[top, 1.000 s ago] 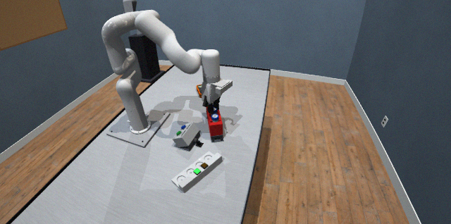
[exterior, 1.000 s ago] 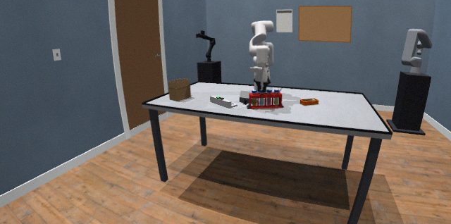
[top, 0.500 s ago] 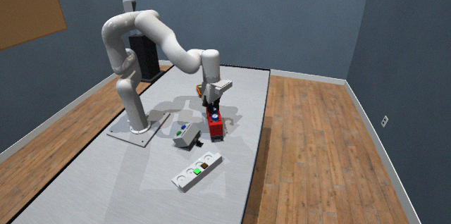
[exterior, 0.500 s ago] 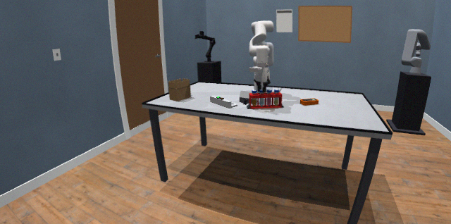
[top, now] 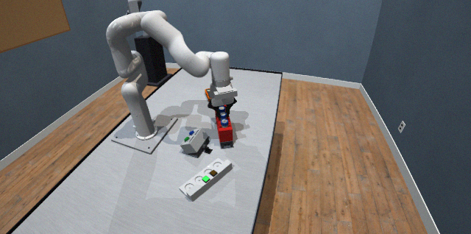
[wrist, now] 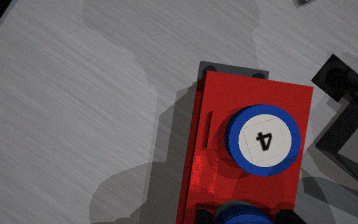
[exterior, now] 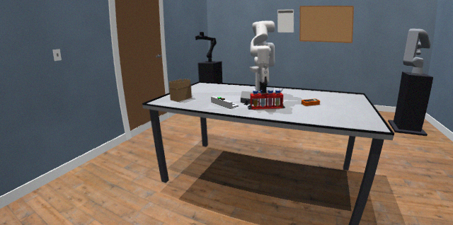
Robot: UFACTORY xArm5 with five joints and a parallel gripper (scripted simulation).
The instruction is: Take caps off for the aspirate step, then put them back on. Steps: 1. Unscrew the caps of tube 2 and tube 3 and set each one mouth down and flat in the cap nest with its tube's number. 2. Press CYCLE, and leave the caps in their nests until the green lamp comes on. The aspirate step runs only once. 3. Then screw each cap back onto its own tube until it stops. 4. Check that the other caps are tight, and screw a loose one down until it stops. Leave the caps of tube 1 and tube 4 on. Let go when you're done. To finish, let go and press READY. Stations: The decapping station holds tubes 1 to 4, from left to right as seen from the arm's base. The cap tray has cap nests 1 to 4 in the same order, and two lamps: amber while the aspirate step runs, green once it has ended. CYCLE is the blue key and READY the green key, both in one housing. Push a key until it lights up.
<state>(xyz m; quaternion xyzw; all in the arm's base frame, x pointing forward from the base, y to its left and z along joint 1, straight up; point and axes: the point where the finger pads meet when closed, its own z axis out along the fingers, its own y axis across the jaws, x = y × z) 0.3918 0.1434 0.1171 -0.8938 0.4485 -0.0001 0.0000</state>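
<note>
The blue-rimmed cap lies 2 cm behind my hand, 5 cm to the left of it and 2 cm below it. Round my hand: grey key housing: 10 cm behind, 13 cm to the right, 8 cm below; blue key: 12 cm behind, 11 cm to the right, 6 cm below; green key: 12 cm behind, 16 cm to the right, 6 cm below.
</note>
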